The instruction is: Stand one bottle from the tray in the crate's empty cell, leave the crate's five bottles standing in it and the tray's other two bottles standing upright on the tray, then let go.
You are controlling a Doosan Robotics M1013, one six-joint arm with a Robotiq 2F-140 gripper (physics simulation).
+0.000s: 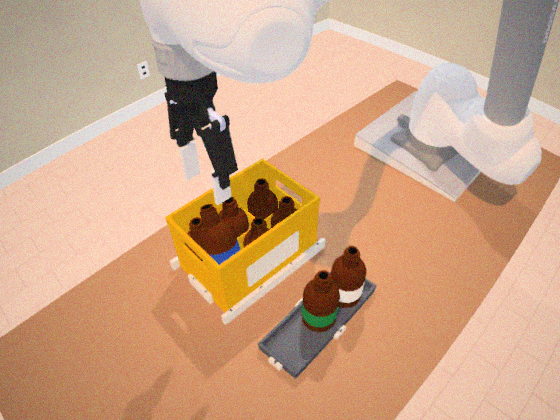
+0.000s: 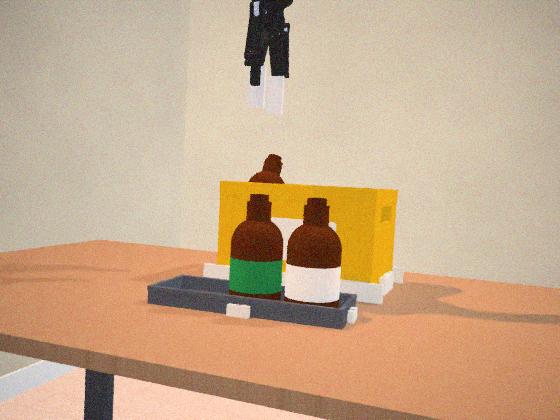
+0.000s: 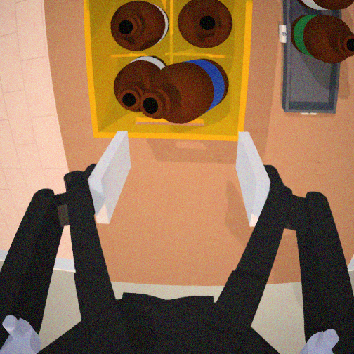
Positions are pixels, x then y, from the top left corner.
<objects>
My gripper shows in image 1 [207, 187], in image 2 and in image 3. One and the same spot on my gripper: [image 2: 258, 39] is [image 3: 336, 230].
</objects>
